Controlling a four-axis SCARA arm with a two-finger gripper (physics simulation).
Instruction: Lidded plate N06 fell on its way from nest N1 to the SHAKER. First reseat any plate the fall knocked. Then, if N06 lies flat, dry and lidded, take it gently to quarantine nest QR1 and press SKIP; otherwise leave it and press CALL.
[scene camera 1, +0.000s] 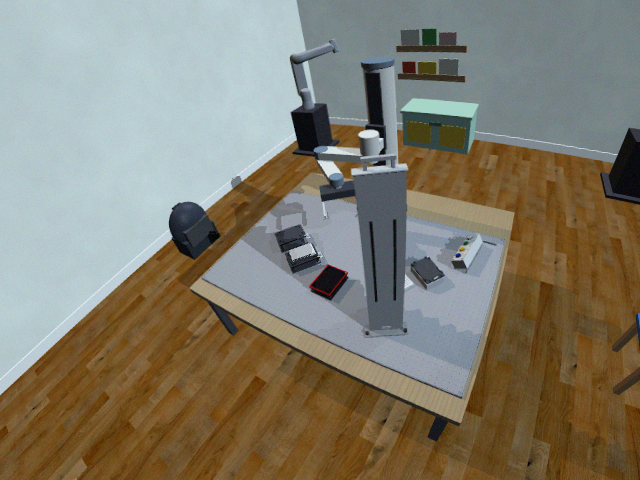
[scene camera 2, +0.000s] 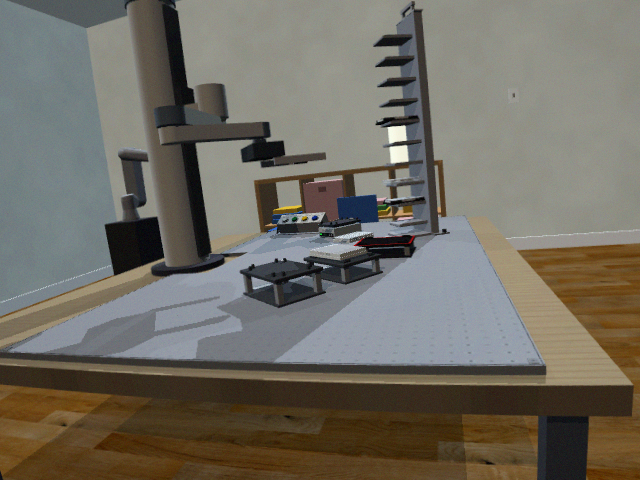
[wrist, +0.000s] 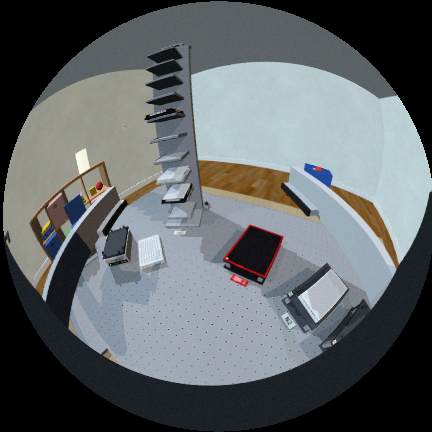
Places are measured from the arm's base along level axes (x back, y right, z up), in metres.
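Pixels of known places: gripper, between the fingertips: (scene camera 1: 343, 214) (scene camera 2: 315, 158) (wrist: 198, 180); arm's base, origin of its link: (scene camera 2: 188, 267).
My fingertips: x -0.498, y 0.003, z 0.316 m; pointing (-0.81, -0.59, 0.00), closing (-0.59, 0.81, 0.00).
For each thing: its top centre in the pictures, then the offset to it from my fingertips. "pt": a spot on its surface instead.
- dark-topped shaker, a spot on its surface: (wrist: 118, 243) pt dx +0.039, dy -0.373, dz -0.248 m
- nest N2, centre of its top: (scene camera 2: 341, 253) (wrist: 324, 291) (scene camera 1: 301, 254) dx -0.104, dy +0.230, dz -0.250 m
- Nest N1, centre of its top: (scene camera 2: 279, 264) (wrist: 361, 329) (scene camera 1: 289, 233) dx +0.001, dy +0.385, dz -0.234 m
- red-rimmed nest QR1, centre of its top: (wrist: 256, 245) (scene camera 2: 384, 238) (scene camera 1: 328, 278) dx -0.188, dy +0.012, dz -0.257 m
- button box, centre of its top: (scene camera 2: 301, 214) (scene camera 1: 468, 245) dx +0.249, dy -0.555, dz -0.219 m
A white plate (scene camera 1: 408, 283) (scene camera 2: 353, 237) (wrist: 151, 251) lies flat on the mat beside the dark-topped shaker (scene camera 1: 428, 270) (scene camera 2: 339, 228) (wrist: 118, 243); its label, lid and any wetness cannot be made out. Another white plate (scene camera 1: 302, 252) (scene camera 2: 337, 252) (wrist: 324, 294) rests on nest N2 (scene camera 2: 374, 256) (wrist: 295, 306); whether it is fully seated is unclear. Nest N1 (scene camera 1: 291, 236) (scene camera 2: 281, 270) (wrist: 346, 326) and red-rimmed nest QR1 (scene camera 1: 328, 281) (scene camera 2: 386, 241) (wrist: 255, 248) hold no plate. My gripper (scene camera 1: 341, 212) (wrist: 198, 180) is open and empty, high above the mat.
A tall shelf tower (scene camera 1: 383, 242) (scene camera 2: 424, 129) (wrist: 193, 150) stands past QR1, with plates on some shelves. The button box (scene camera 1: 467, 253) (scene camera 2: 301, 223) stands beyond the shaker; its button labels are not legible. The arm's column (scene camera 2: 160, 129) stands at the table edge.
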